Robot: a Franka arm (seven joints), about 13 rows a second.
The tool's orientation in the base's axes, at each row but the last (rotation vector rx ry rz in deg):
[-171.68 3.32 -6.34]
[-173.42 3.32 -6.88]
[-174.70 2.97 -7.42]
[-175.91 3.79 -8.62]
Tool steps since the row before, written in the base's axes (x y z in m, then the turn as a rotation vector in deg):
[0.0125 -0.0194 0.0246 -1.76 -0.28 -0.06]
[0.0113 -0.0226 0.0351 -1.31 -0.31 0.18]
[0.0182 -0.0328 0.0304 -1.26 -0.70 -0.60]
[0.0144 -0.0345 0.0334 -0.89 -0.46 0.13]
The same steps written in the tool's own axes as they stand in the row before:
[0.0150 0.0152 -0.0261 -1.75 0.34 -0.11]
[0.0149 0.0181 -0.0363 -1.28 0.33 -0.32]
[0.0219 0.0294 -0.0315 -1.28 0.79 0.43]
[0.0191 0.0315 -0.0340 -0.85 0.48 -0.25]

